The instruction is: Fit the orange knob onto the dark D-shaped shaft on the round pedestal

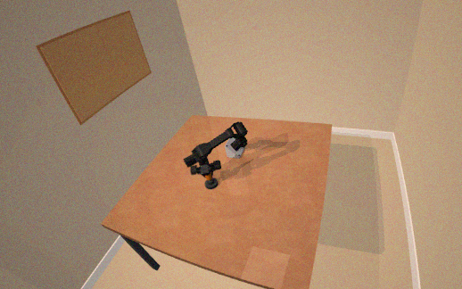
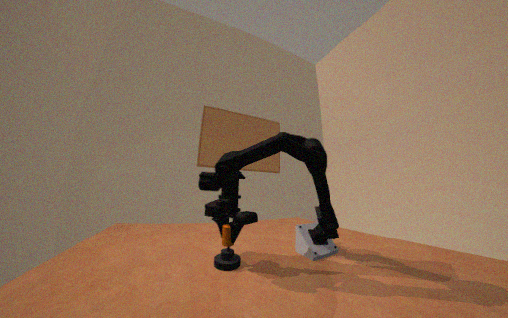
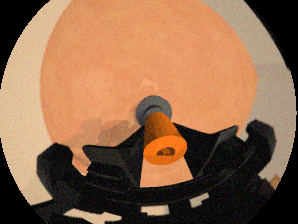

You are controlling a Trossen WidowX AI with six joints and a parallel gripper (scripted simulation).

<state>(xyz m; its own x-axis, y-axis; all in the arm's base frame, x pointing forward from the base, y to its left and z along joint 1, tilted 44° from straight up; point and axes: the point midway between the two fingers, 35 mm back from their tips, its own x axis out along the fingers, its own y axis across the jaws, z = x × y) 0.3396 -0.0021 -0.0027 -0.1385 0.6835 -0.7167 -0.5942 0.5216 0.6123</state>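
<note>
Right now my gripper tip is 20 mm below the orange knob. Round my gripper tip: round dark pedestal 40 mm below.
</note>
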